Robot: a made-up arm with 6 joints.
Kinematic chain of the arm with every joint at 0, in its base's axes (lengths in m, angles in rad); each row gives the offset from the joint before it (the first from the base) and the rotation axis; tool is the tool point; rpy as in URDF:
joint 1: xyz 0 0 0.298 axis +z
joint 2: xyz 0 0 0 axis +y
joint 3: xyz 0.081 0 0.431 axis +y
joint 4: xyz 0.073 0 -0.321 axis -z
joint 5: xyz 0 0 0 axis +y
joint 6: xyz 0.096 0 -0.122 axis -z
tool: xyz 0 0 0 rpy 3.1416 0 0
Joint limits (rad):
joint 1: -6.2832..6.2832
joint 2: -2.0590..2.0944
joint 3: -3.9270..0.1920
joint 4: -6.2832..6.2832
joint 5: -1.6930..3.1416
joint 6: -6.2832..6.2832
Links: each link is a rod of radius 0.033 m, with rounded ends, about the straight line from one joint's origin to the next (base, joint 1, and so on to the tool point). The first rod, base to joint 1, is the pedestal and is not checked.
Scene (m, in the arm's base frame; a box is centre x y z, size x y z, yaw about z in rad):
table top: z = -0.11
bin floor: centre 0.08 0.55 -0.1 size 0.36 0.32 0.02 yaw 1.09
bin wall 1: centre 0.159 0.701 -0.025 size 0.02 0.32 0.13 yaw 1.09
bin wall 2: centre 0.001 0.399 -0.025 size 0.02 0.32 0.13 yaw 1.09
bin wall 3: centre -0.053 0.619 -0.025 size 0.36 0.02 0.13 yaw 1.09
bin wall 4: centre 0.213 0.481 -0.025 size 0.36 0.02 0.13 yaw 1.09
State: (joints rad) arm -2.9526 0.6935 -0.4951 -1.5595 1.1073 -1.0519
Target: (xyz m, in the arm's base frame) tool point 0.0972 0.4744 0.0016
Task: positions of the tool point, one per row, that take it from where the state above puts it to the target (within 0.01 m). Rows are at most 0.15 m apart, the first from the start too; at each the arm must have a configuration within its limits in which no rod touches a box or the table.
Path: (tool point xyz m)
1: -0.3359 0.1088 0.1172
2: -0.3128 0.2178 0.1256
3: -0.2536 0.3203 0.1363
4: -0.1606 0.4043 0.1492
5: -0.0403 0.4585 0.1643
6: 0.0972 0.4744 0.1814
7: 0.0972 0.4830 0.0935
8: 0.0972 0.4744 0.0016

